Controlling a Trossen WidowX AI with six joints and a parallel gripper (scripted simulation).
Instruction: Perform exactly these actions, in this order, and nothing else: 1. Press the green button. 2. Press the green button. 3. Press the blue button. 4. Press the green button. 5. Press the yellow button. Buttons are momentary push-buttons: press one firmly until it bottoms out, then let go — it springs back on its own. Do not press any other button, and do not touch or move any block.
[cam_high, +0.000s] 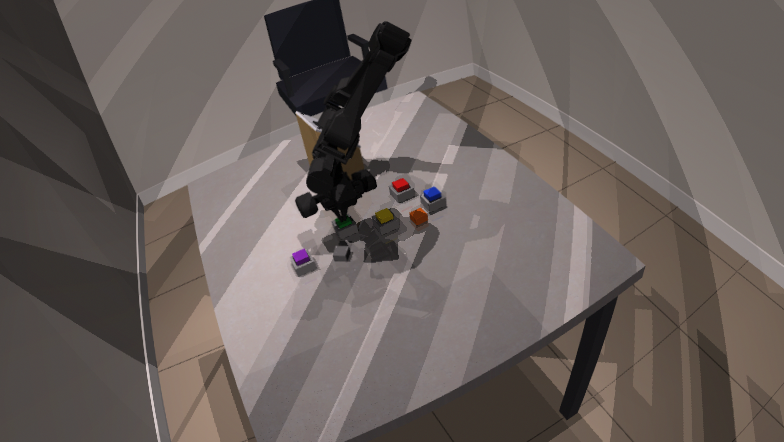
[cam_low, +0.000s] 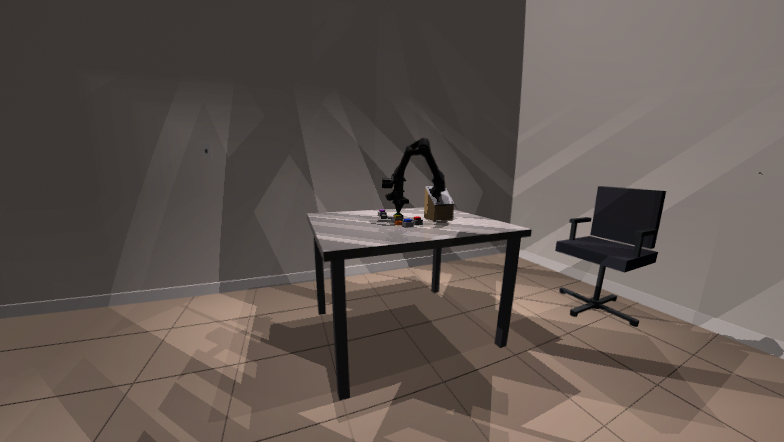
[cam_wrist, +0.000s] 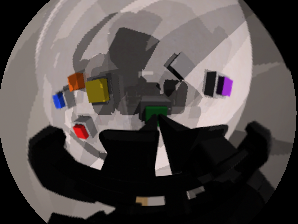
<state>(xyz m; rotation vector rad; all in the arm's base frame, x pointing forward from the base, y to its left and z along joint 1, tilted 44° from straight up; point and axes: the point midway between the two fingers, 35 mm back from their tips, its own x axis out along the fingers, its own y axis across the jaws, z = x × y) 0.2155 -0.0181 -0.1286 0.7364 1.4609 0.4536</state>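
Now: the green button 10 mm below my gripper tip. The rest, counted from my gripper tip: small grey block 70 mm ahead, 50 mm to the right, 20 mm below; purple button 40 mm ahead, 140 mm to the right; yellow button 60 mm ahead, 80 mm to the left.
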